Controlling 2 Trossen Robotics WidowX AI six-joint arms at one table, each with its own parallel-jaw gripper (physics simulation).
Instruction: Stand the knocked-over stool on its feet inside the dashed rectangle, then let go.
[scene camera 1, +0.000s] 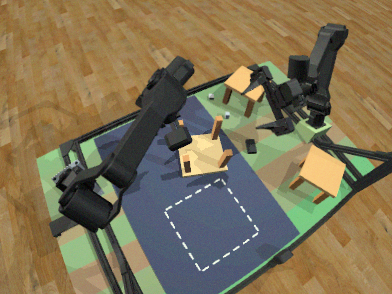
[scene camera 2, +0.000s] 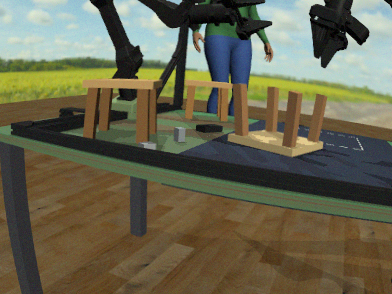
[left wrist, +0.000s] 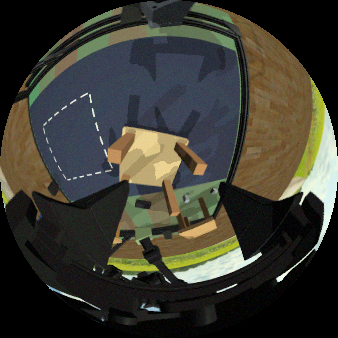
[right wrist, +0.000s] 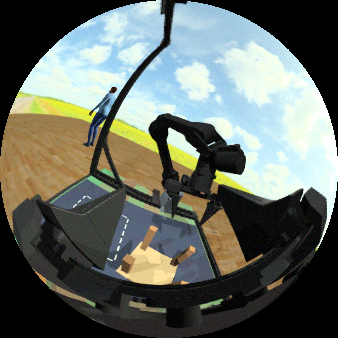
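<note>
The knocked-over stool (scene camera 1: 200, 155) (scene camera 2: 277, 143) (left wrist: 150, 157) (right wrist: 150, 265) lies upside down on the navy mat, its pale seat flat and its four legs pointing up. It is outside the dashed rectangle (scene camera 1: 201, 270) (left wrist: 90, 93), just behind it in scene camera 1. My left gripper (scene camera 2: 342, 47) (left wrist: 175, 186) (right wrist: 186, 221) is open and empty, high above the mat near the stool; its fingers are mostly hidden in scene camera 1. My right gripper (scene camera 1: 250, 110) (scene camera 2: 266, 12) is open and empty, raised to the right of the stool in scene camera 1, fingers pointing towards it.
Two upright stools stand right of the mat in scene camera 1, one at the back (scene camera 1: 245, 81) (scene camera 2: 122, 84) and one nearer the front (scene camera 1: 322, 170) (scene camera 2: 207, 84). A black block (scene camera 1: 251, 146) (scene camera 2: 209, 128) and two small grey cubes (scene camera 1: 211, 96) (scene camera 1: 227, 115) lie between. A dark frame edges the table.
</note>
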